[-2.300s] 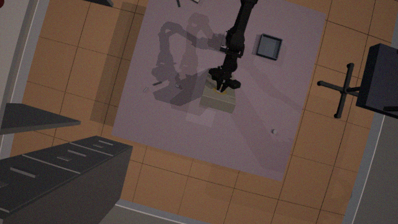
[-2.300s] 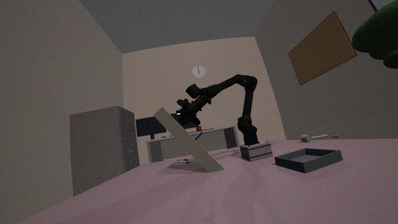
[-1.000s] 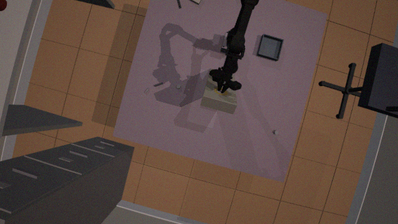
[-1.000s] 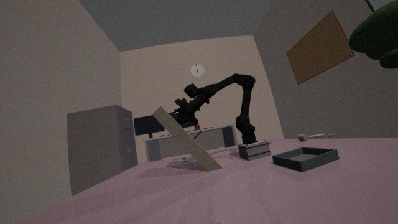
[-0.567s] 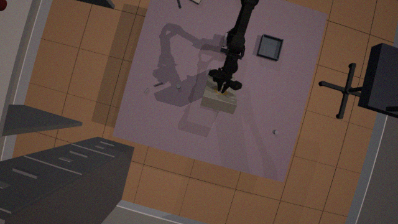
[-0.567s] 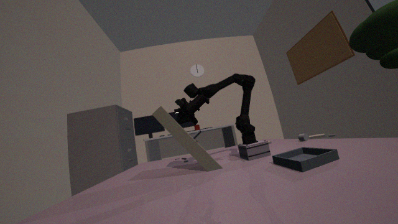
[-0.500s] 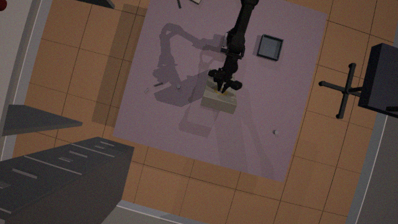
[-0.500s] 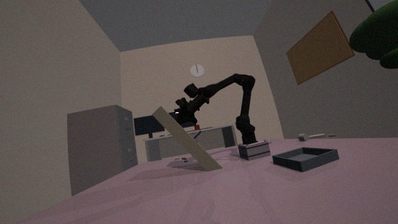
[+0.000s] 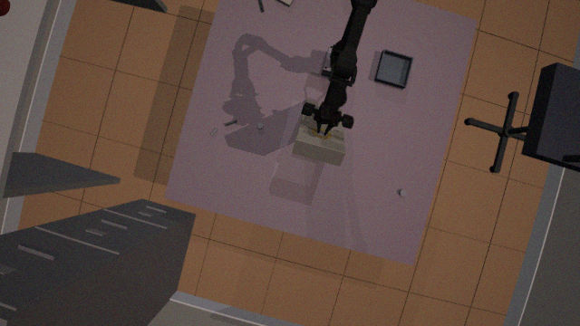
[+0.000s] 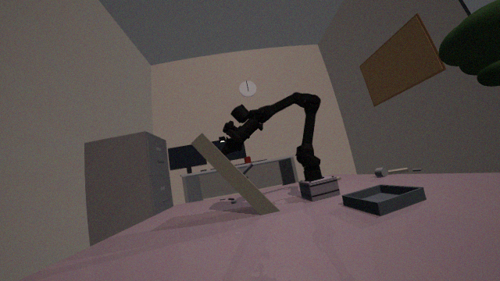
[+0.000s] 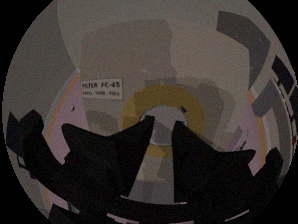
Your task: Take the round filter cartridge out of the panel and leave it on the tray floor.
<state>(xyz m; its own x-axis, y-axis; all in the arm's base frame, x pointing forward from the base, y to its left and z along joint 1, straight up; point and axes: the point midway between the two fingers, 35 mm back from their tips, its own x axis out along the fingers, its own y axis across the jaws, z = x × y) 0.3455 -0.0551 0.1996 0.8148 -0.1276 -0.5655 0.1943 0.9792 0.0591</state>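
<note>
Right now the round filter cartridge is 10 mm below my gripper tip and 10 mm ahead of it. The rest, counted from my gripper tip: grey tray (400 mm behind, 350 mm to the left, 240 mm below); service panel (80 mm below, 40 mm behind, 10 mm to the left).
</note>
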